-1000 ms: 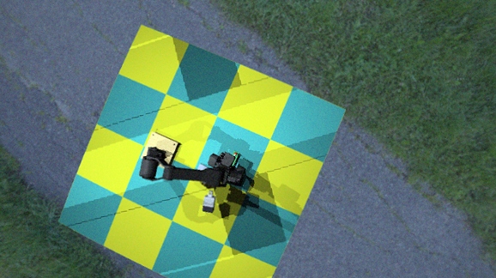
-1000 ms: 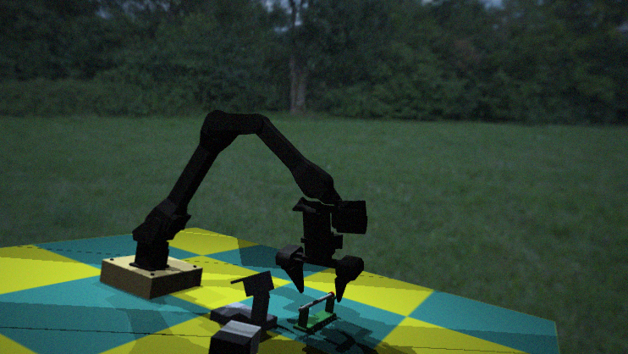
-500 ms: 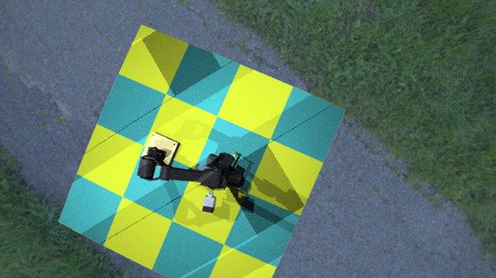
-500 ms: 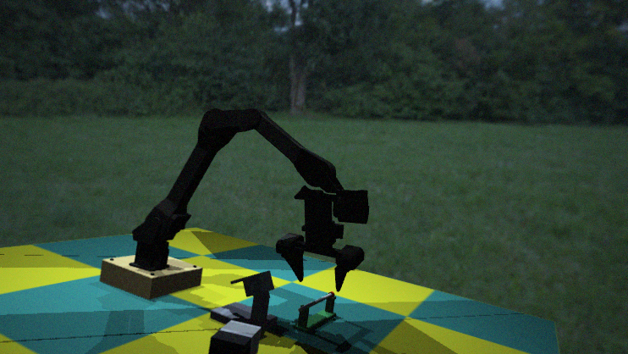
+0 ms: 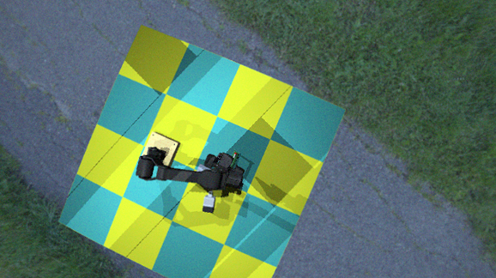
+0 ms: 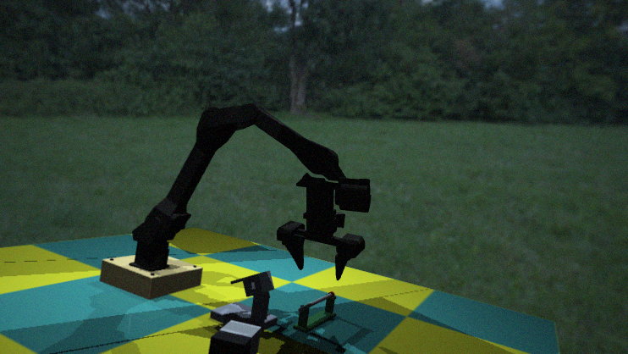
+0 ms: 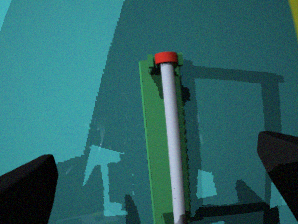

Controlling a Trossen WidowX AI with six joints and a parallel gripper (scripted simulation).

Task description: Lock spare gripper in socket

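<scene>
Now: the spare gripper 25 cm to the right of my gripper tip, 7 cm below it and 5 cm behind it. Round my gripper tip: green cradle (7 cm below, 1 cm to the right, 1 cm ahead); then socket (12 cm to the right, 10 cm behind, 5 cm below).
</scene>
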